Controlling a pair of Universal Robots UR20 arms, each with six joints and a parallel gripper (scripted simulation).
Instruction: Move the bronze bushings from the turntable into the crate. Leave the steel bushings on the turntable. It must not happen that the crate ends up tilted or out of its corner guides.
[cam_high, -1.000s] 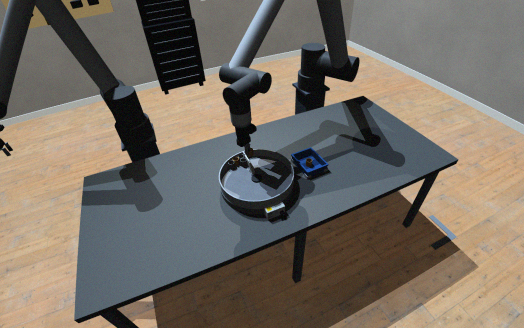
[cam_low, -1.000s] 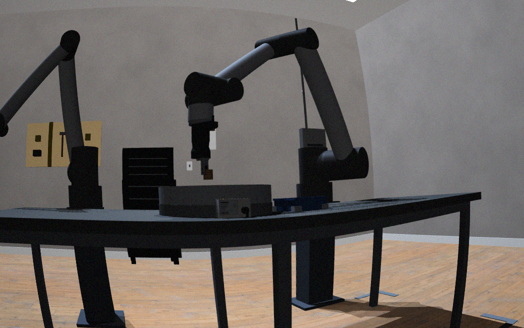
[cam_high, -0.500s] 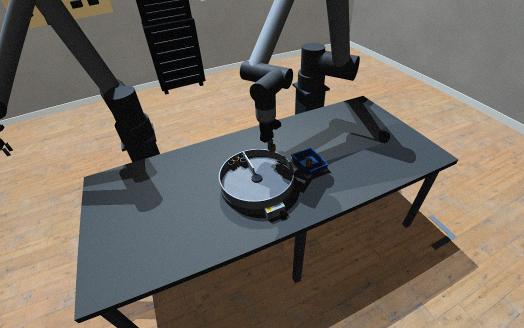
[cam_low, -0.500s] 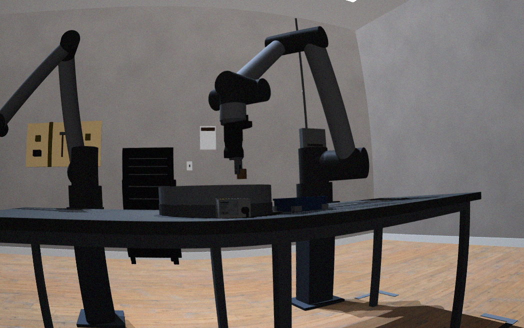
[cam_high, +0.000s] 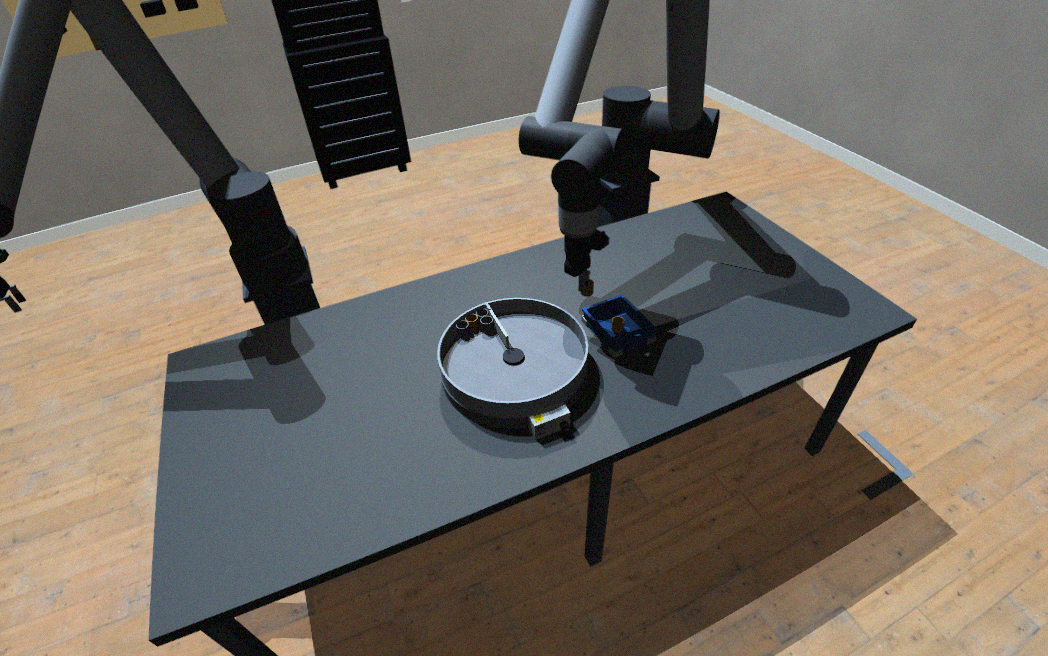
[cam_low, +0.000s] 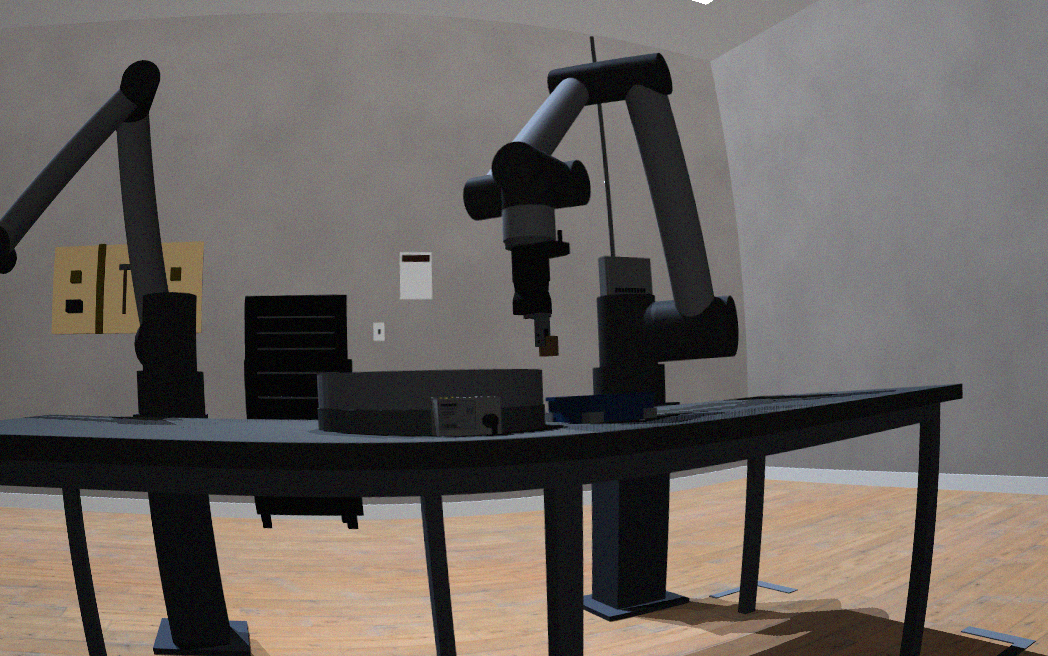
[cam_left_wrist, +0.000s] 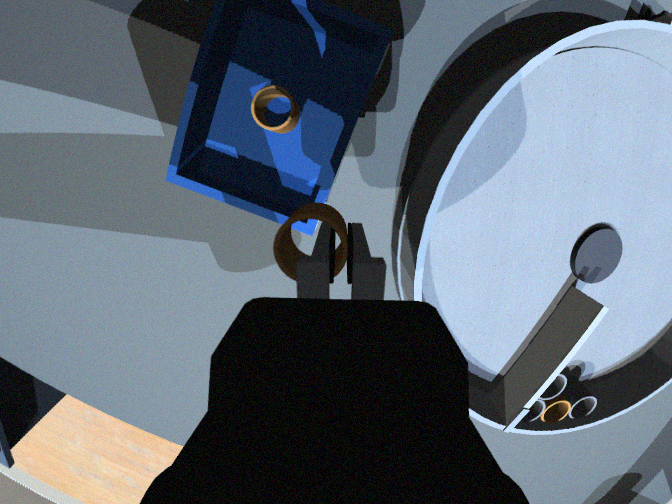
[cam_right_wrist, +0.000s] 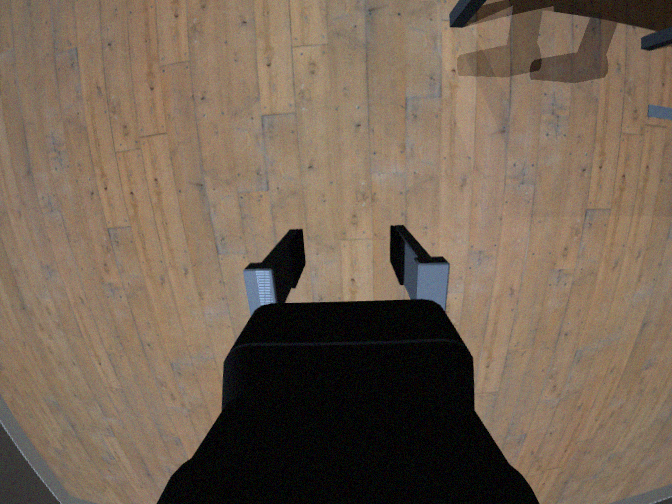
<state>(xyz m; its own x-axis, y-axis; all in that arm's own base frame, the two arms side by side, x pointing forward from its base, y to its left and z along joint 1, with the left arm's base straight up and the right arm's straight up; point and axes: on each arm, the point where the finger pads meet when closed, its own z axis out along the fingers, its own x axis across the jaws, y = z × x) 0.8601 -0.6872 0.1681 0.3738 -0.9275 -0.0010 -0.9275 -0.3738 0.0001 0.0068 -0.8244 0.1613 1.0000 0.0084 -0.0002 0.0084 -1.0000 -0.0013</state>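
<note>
The blue crate is 6 cm ahead of my left hand, 9 cm to the left of it and 14 cm below it.
</note>
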